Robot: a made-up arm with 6 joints. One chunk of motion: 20 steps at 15 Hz.
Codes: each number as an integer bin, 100 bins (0 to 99) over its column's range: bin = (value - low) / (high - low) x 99, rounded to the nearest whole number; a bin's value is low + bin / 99 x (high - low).
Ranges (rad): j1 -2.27..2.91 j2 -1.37..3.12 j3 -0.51..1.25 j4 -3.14..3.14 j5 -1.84..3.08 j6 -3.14..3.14
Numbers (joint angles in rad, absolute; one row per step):
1: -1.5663 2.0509 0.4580 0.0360 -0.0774 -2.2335
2: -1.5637 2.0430 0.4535 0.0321 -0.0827 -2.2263
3: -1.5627 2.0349 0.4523 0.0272 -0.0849 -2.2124
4: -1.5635 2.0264 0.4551 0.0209 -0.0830 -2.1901
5: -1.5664 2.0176 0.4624 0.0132 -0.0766 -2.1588
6: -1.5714 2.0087 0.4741 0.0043 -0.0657 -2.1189
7: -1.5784 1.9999 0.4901 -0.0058 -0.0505 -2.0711
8: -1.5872 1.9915 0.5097 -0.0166 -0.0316 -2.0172
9: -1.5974 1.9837 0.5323 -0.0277 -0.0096 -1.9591
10: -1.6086 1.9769 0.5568 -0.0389 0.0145 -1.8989
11: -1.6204 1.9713 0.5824 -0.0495 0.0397 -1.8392
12: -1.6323 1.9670 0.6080 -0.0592 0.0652 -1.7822
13: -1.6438 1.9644 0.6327 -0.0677 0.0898 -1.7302
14: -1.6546 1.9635 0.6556 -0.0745 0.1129 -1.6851
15: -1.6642 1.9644 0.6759 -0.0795 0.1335 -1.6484
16: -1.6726 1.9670 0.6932 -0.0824 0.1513 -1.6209
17: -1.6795 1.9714 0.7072 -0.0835 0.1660 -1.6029
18: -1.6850 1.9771 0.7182 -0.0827 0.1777 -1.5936
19: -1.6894 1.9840 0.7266 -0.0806 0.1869 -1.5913
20: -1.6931 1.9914 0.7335 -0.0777 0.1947 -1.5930
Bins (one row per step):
1: 13 75 54 50 35 14
2: 13 75 54 50 35 14
3: 14 75 54 50 35 15
4: 14 75 54 50 35 15
5: 13 75 55 50 35 15
6: 13 74 55 50 36 16
7: 13 74 56 49 36 17
8: 13 74 57 49 36 18
9: 13 74 59 49 37 19
10: 13 74 60 49 37 20
11: 12 74 61 49 38 21
12: 12 74 63 49 38 21
13: 12 74 64 48 39 22
14: 12 74 66 48 39 23
15: 12 74 67 48 40 24
16: 11 74 68 48 40 24
17: 11 74 68 48 40 24
18: 11 74 69 48 41 24
19: 11 74 70 48 41 24
20: 11 74 70 48 41 24

